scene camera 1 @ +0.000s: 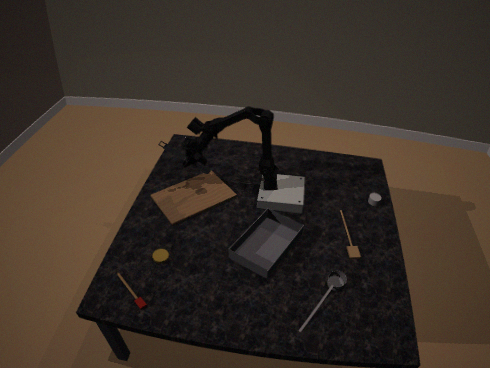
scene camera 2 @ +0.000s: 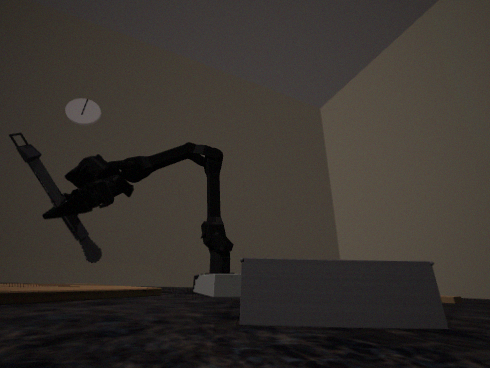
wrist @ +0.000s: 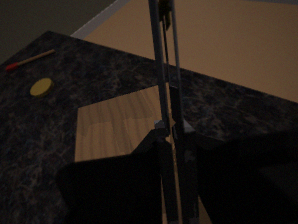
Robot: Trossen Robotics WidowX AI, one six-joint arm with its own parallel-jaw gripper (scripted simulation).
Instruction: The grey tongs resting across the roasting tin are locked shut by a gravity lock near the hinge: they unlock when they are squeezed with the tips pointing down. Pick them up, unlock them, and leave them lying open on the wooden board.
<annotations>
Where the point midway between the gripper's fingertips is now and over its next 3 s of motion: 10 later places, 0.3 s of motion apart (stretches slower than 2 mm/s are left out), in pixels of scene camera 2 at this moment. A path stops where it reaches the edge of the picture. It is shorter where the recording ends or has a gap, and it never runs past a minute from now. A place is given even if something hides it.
My gripper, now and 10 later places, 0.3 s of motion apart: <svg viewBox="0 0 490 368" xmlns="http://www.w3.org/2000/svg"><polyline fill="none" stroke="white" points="45,216 54,206 66,198 69,197 70,196 65,199 55,206 47,214 43,223 43,230 46,236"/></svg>
</annotations>
